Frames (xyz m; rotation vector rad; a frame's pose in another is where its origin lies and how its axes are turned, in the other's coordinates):
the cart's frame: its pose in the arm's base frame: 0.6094 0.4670 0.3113 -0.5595 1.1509 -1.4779
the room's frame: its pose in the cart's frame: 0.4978 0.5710 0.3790 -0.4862 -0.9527 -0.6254
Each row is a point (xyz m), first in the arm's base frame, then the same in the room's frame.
Working: the arm's base frame: its pose in the room's frame: -0.4913 -0.2445 -0.9306 1.8504 -0.5501 1.1375

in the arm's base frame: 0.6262 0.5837 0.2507
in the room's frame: -0.4898 -0.7195 -0.1755
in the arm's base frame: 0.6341 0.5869 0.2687
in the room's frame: -0.4795 -0.7359 -0.1708
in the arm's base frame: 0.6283 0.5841 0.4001
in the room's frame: -0.4163 -0.8464 -0.2038
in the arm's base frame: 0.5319 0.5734 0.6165
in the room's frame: -0.3499 -1.0313 -0.3366
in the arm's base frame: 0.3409 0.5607 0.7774
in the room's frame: -0.3548 -1.1746 -0.5415
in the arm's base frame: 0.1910 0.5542 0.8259
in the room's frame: -0.3991 -1.2227 -0.6850
